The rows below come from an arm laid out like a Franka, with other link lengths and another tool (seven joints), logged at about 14 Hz.
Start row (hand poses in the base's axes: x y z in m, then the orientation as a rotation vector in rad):
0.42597 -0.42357 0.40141 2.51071 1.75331 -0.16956
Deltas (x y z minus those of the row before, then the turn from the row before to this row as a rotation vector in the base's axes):
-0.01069 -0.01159 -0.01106 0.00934 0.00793 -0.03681
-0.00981 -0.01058 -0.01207 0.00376 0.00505 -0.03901
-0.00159 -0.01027 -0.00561 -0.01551 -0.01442 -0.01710
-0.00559 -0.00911 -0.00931 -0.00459 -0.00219 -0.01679
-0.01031 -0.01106 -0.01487 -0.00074 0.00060 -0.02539
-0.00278 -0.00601 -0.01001 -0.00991 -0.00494 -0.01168
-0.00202 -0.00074 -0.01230 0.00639 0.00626 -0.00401
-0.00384 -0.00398 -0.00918 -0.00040 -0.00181 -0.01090
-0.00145 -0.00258 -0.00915 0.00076 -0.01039 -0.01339
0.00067 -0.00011 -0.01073 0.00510 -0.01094 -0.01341
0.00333 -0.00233 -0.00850 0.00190 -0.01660 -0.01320
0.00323 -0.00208 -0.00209 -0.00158 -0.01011 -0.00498
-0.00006 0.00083 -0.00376 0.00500 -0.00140 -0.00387
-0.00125 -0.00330 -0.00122 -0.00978 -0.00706 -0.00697
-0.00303 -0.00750 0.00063 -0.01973 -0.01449 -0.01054
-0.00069 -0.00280 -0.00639 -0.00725 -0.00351 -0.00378
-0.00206 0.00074 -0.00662 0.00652 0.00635 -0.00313
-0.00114 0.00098 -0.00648 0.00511 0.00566 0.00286
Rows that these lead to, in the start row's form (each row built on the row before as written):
0.41528 -0.43516 0.39035 2.55355 1.71553 -0.17416
0.40547 -0.44574 0.37828 2.59278 1.67017 -0.17962
0.40388 -0.45601 0.37267 2.59156 1.63582 -0.17349
0.39829 -0.46512 0.36336 2.60185 1.61145 -0.17511
0.38798 -0.47618 0.34849 2.62292 1.57882 -0.17802
0.38520 -0.48219 0.33848 2.62359 1.55734 -0.17946
0.38318 -0.48293 0.32618 2.63372 1.55729 -0.18346
0.37934 -0.48691 0.31700 2.64181 1.54248 -0.18199
0.37789 -0.48949 0.30785 2.64996 1.52243 -0.16827
0.37856 -0.48960 0.29712 2.66106 1.50422 -0.15070
0.38189 -0.49193 0.28862 2.66742 1.48303 -0.12777
0.38512 -0.49401 0.28653 2.66666 1.47286 -0.11557
0.38506 -0.49318 0.28277 2.67306 1.46960 -0.11042
0.38381 -0.49648 0.28155 2.66831 1.45403 -0.10826
0.38078 -0.50398 0.28218 2.65580 1.42734 -0.10332
0.38009 -0.50678 0.27579 2.65167 1.41823 -0.10394
0.37803 -0.50604 0.26917 2.66123 1.41879 -0.10833
0.37689 -0.50506 0.26269 2.66501 1.42642 -0.11221

